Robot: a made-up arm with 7 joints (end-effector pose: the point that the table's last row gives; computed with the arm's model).
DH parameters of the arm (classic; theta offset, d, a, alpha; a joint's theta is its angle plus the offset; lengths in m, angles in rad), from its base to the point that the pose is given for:
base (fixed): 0 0.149 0 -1.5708
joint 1: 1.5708 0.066 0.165 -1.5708
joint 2: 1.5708 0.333 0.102 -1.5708
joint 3: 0 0.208 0.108 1.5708
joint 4: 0 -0.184 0.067 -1.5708
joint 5: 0 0.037 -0.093 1.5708
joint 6: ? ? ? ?
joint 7: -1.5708 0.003 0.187 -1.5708
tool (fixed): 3.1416 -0.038 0 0
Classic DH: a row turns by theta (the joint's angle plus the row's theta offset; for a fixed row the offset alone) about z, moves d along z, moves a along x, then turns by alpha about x.
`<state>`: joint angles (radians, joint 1 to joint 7).
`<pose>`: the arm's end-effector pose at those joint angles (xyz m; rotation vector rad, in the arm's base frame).
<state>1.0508 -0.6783 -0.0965 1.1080 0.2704 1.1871 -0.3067</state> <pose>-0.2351 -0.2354 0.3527 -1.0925 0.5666 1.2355</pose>
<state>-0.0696 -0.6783 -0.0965 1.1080 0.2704 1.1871 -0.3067</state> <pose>-0.2858 -0.2354 0.0261 -1.5609 -0.2947 0.4600</pose>
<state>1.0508 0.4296 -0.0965 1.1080 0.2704 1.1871 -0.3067</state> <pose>-0.0309 -0.0129 0.4696 -1.9549 0.3809 1.9559</pose>
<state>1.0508 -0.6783 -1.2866 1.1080 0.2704 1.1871 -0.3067</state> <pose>-0.2784 -0.2181 0.4566 -1.0109 1.8929 0.9803</pose>
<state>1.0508 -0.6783 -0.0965 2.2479 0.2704 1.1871 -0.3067</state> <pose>-0.2486 -0.2016 0.3432 -1.8767 0.3825 2.0822</pose>
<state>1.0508 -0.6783 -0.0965 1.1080 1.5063 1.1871 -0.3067</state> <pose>-0.1602 -0.3849 0.3519 -0.0139 -0.0192 1.9107</pose>
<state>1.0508 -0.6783 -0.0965 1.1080 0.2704 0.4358 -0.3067</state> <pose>-0.2423 -0.2307 0.3510 -0.5283 0.7818 0.7358</pose>
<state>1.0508 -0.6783 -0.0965 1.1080 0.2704 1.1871 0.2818</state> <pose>-0.2541 -0.1329 0.3899 -1.4628 1.0079 0.9019</pose>
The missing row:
joint 6: 1.5708 -0.049 0.081 -1.5708
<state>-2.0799 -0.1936 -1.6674 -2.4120 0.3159 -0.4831 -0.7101</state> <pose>0.1833 -0.1484 -0.2727 -1.1107 0.5027 -0.6054</pose>
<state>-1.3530 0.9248 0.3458 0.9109 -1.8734 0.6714 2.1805</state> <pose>-0.1915 0.4842 0.2546 1.6447 -0.7433 -1.1719</pose>
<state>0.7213 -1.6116 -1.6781 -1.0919 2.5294 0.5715 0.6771</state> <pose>-0.8257 0.0425 0.3426 0.3103 0.2472 -0.4829</pose>
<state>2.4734 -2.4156 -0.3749 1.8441 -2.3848 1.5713 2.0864</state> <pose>-0.4580 -0.1721 0.7227 0.8734 0.6852 0.6373</pose>
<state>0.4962 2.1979 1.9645 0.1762 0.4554 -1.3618 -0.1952</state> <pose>-0.3294 0.2838 -0.0162 -0.6739 2.7470 -0.1671</pose>
